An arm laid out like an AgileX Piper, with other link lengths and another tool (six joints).
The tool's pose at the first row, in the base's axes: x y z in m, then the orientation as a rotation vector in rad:
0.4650, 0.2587, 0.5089, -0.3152, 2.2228, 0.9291
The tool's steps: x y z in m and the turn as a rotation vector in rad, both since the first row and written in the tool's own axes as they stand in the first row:
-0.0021, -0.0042, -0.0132, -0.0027, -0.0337, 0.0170
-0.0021, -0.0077, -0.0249, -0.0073, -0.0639, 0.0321
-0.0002, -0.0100, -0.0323, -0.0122, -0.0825, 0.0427
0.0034, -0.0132, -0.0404, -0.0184, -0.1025, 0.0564
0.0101, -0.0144, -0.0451, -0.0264, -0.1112, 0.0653
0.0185, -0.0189, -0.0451, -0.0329, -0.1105, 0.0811
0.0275, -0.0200, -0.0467, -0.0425, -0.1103, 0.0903
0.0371, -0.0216, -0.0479, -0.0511, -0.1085, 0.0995
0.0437, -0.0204, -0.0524, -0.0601, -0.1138, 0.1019
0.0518, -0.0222, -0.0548, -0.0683, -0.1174, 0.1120
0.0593, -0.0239, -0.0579, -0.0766, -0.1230, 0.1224
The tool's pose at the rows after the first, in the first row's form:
0.4617, 0.2464, 0.5147, -0.2803, 2.1968, 0.9399
0.4573, 0.2357, 0.5187, -0.2504, 2.1723, 0.9516
0.4532, 0.2290, 0.5199, -0.2317, 2.1566, 0.9616
0.4480, 0.2212, 0.5198, -0.2095, 2.1400, 0.9745
0.4412, 0.2173, 0.5169, -0.1991, 2.1315, 0.9875
0.4372, 0.2144, 0.5088, -0.1853, 2.1342, 1.0029
0.4303, 0.2129, 0.5028, -0.1797, 2.1332, 1.0184
0.4235, 0.2113, 0.4960, -0.1744, 2.1339, 1.0328
0.4158, 0.2093, 0.4944, -0.1732, 2.1259, 1.0437
0.4095, 0.2067, 0.4891, -0.1641, 2.1220, 1.0577
0.4033, 0.2036, 0.4846, -0.1536, 2.1161, 1.0719

